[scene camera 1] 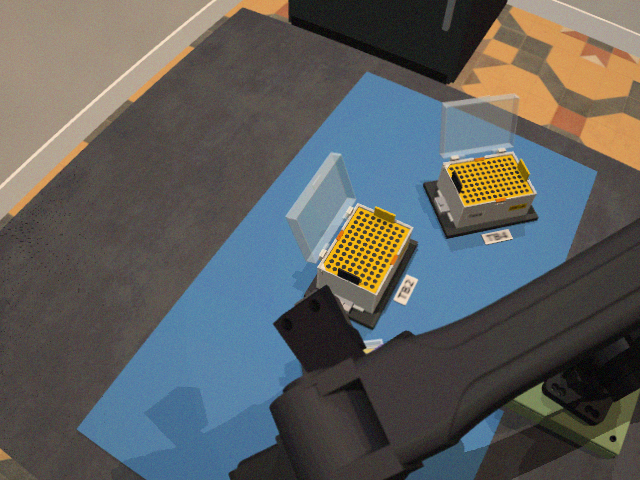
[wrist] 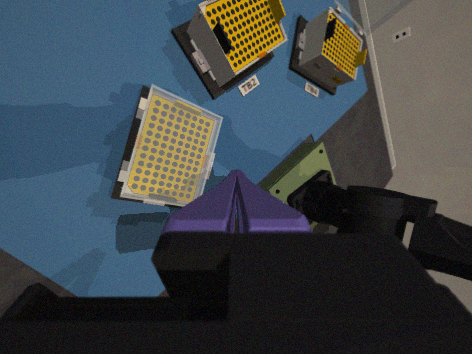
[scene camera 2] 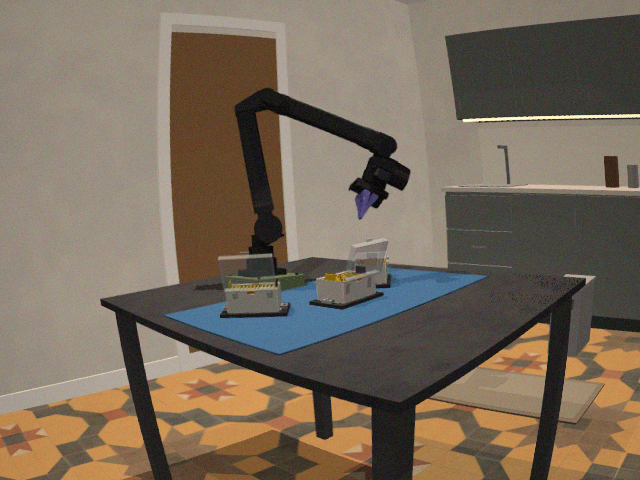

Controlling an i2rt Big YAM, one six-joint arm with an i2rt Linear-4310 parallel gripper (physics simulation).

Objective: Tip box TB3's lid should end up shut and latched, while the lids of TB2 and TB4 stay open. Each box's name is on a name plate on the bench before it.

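Places are measured from the arm's base along level axes (x ahead, y left, z up), in millimetres.
Pixels of known places: gripper, fingertip midpoint: [wrist: 236, 177] [scene camera 2: 360, 218]; arm's base, origin of the base link: [scene camera 1: 586, 372] [wrist: 310, 198].
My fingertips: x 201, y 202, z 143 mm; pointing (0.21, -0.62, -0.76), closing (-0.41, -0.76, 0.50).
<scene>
Ahead of a thing's pixels: the offset from my fingertips to its middle. "spot": to the spot under its first point. Level surfaces: height alone.
Box TB3 @(dz -138, dx +17, dy +0 mm) [scene camera 2: 383, 276] [wrist: 170, 150] stands with its clear lid lying down over the yellow rack. A latch piece @(spot: dz -113, dx -11, dy -22 mm) [wrist: 210, 166] shows at its right side in the wrist view; I cannot tell if it is engaged. Its name plate does not show. In scene camera 1 the arm hides most of TB3. TB2 @(dz -144, dx +118, dy -172 mm) [scene camera 1: 364, 248] [scene camera 2: 346, 289] [wrist: 215, 55] has its lid @(spot: dz -81, dx +200, dy -167 mm) [scene camera 1: 323, 206] standing open. TB4 @(dz -144, dx +42, dy -377 mm) [scene camera 1: 488, 180] [scene camera 2: 253, 302] [wrist: 320, 57] has its lid [scene camera 1: 478, 124] [scene camera 2: 247, 264] upright and open. My gripper [scene camera 2: 360, 217] [wrist: 236, 177] is shut and empty, high above the bench near TB3.
The boxes stand on a blue mat @(dz -177 mm) [scene camera 1: 232, 289] [scene camera 2: 413, 289] on the dark bench @(dz -180 mm) [scene camera 1: 155, 129] [scene camera 2: 439, 335]. The green arm base [scene camera 1: 584, 428] [wrist: 300, 172] is at the bench side. Name plates for TB2 @(spot: dz -175, dx +64, dy -180 mm) [scene camera 1: 405, 289] [wrist: 249, 85] and TB4 @(spot: dz -175, dx +0, dy -342 mm) [scene camera 1: 496, 236] [wrist: 311, 89] lie before them.
</scene>
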